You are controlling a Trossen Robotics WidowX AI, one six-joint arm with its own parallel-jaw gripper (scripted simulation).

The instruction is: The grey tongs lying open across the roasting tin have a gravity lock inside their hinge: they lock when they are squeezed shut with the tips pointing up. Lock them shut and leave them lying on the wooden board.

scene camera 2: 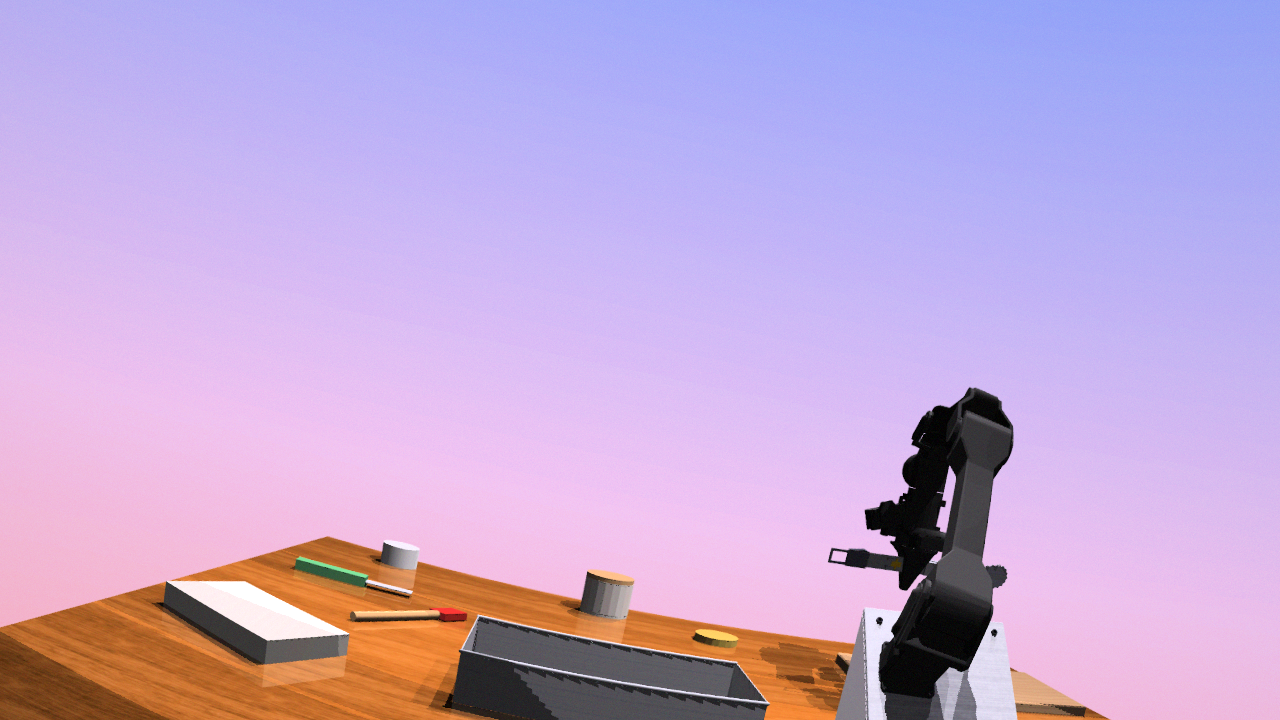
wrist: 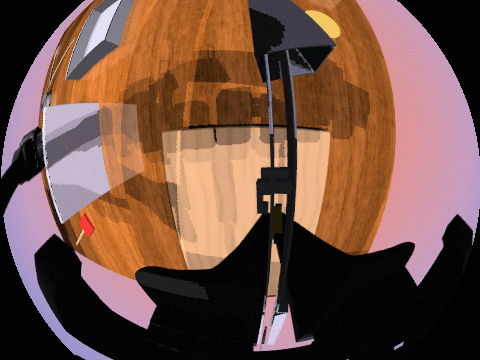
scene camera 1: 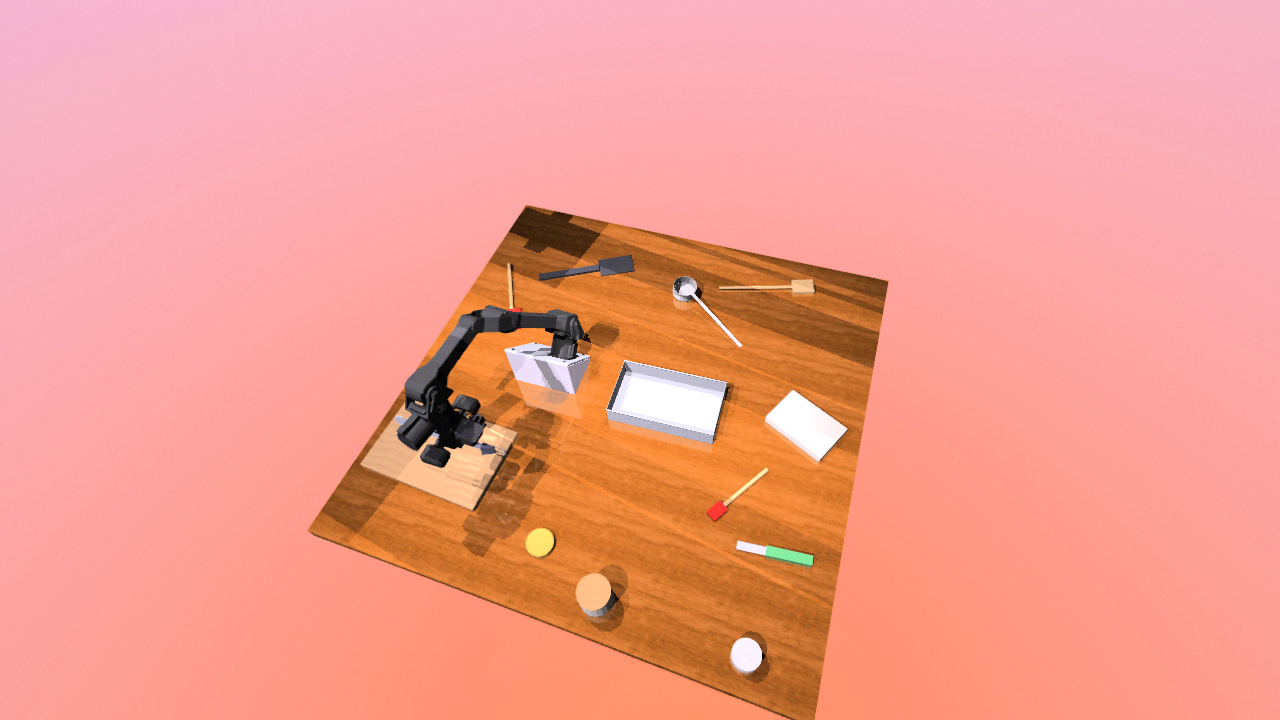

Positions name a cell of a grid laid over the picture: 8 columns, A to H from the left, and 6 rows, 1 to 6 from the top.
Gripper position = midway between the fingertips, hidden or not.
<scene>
In view: the gripper (scene camera 2: F5), a white block (scene camera 2: B6), a wooden board (scene camera 1: C4) and a grey roasting tin (scene camera 1: E4).
The white block also shows in scene camera 1 (scene camera 1: F4). The gripper is seen too in the wrist view (wrist: E4) and in scene camera 1 (scene camera 1: C4). The wooden board also shows in the wrist view (wrist: D3). The wrist view misses the white block: it is out of frame.
</scene>
